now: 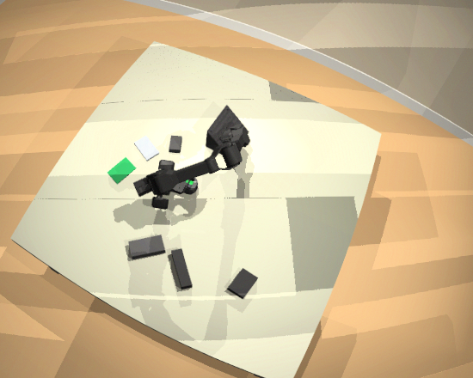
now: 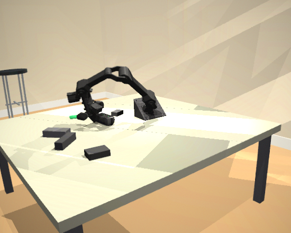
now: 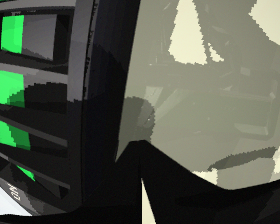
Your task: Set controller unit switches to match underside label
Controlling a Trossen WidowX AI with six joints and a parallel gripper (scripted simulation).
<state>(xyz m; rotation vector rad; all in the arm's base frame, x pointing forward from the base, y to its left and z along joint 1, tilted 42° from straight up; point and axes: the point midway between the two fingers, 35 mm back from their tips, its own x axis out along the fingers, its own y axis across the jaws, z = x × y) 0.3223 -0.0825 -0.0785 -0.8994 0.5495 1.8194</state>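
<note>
Right now the dark block is 20 cm behind my gripper tip, 7 cm to the right of it and 1 cm above it. The rest, counted from my gripper tip: pale grey module (17 cm to the right, 13 cm behind); green flat plate (21 cm to the right, 2 cm ahead).
</note>
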